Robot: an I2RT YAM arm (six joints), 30 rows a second.
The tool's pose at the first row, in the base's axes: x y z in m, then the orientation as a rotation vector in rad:
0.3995, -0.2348, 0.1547, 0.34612, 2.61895, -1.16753
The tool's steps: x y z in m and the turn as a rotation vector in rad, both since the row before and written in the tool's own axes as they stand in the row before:
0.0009, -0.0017, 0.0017, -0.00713, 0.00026, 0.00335
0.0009, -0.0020, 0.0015, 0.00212, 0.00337, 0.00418
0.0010, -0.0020, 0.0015, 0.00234, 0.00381, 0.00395
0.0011, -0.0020, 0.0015, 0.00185, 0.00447, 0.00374
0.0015, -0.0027, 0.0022, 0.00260, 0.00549, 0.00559
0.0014, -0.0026, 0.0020, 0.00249, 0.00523, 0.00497
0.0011, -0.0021, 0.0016, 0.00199, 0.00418, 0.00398
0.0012, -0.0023, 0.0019, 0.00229, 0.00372, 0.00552
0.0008, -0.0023, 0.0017, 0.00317, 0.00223, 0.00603
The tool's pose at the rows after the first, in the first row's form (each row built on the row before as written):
0.3983, -0.2371, 0.1545, 0.34915, 2.62110, -1.15688
0.3970, -0.2394, 0.1546, 0.35713, 2.62097, -1.15883
0.3956, -0.2417, 0.1547, 0.36517, 2.62120, -1.16119
0.3941, -0.2440, 0.1547, 0.37330, 2.62231, -1.16303
0.3921, -0.2472, 0.1546, 0.38462, 2.62300, -1.16541
0.3902, -0.2502, 0.1546, 0.39497, 2.62379, -1.16779
0.3886, -0.2526, 0.1546, 0.40326, 2.62440, -1.16968
0.3869, -0.2553, 0.1545, 0.41325, 2.62367, -1.17145
0.3855, -0.2579, 0.1547, 0.42302, 2.62096, -1.17410

